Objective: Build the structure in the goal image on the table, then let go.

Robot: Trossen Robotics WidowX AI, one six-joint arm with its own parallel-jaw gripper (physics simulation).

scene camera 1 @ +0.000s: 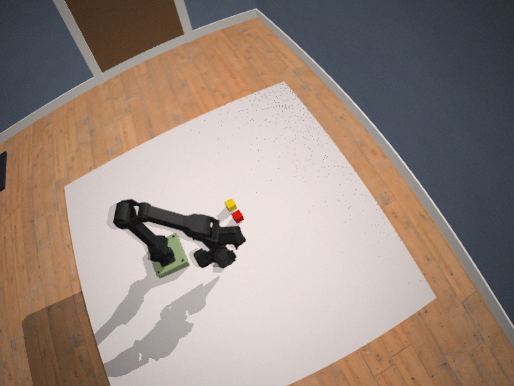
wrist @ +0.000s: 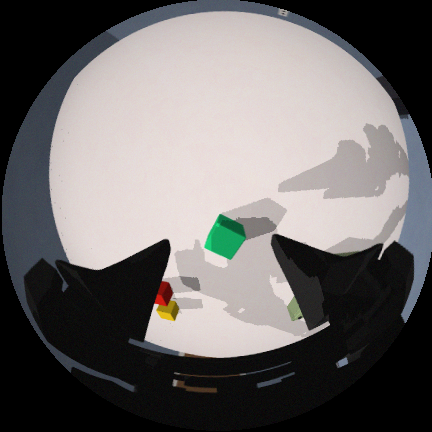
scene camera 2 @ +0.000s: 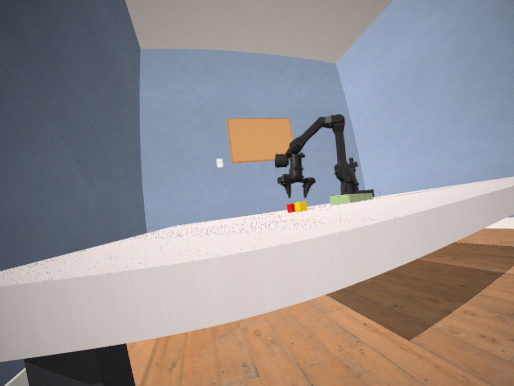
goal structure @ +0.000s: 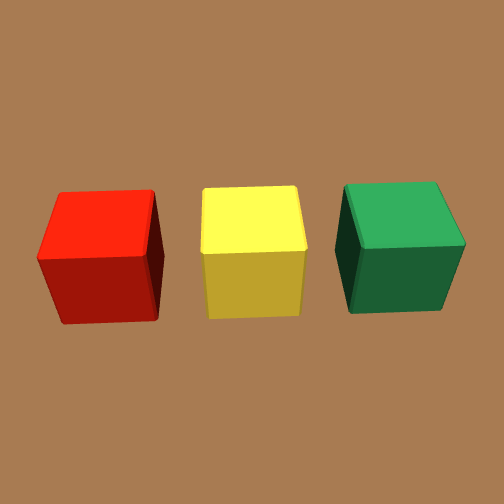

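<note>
A green cube lies on the table in the middle of the wrist view, below and between the fingertips; it does not show in the scene views. A red cube and a yellow cube sit close together on the table; I cannot tell if they touch. In the wrist view they are at the lower left, beside the left finger, which partly covers the red one. My gripper is open and empty, pointing down above the table.
The arm's pale green base stands on the white table, near the gripper. Shadows of the arm fall across the table around the green cube.
</note>
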